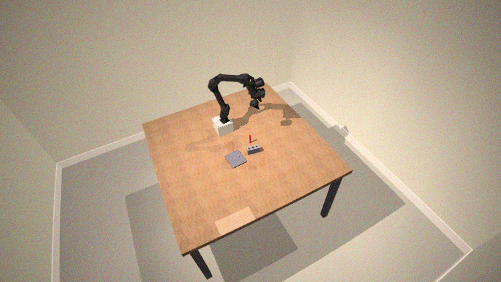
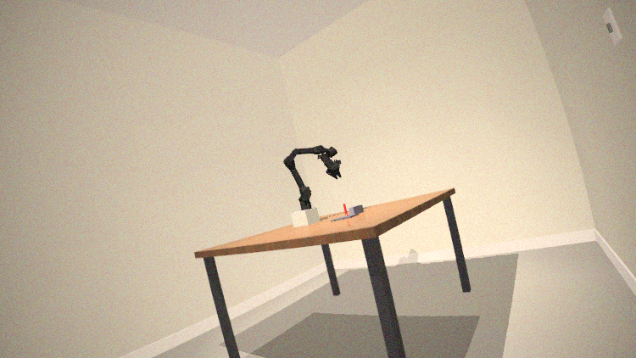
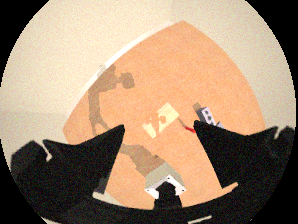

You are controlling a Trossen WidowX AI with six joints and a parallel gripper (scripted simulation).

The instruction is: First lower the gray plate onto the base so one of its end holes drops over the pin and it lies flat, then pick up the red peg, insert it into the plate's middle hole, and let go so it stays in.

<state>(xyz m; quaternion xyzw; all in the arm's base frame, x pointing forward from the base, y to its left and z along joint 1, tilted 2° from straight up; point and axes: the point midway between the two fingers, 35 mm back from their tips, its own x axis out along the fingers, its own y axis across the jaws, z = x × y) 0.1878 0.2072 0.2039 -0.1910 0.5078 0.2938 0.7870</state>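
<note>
Right now my gripper tip is 15 cm short of the gray plate, 19 cm to the left of it and 23 cm above it. Round my gripper tip: base 12 cm ahead, 33 cm to the right, 26 cm below; then red peg 5 cm ahead, 15 cm to the right, 23 cm below.
</note>
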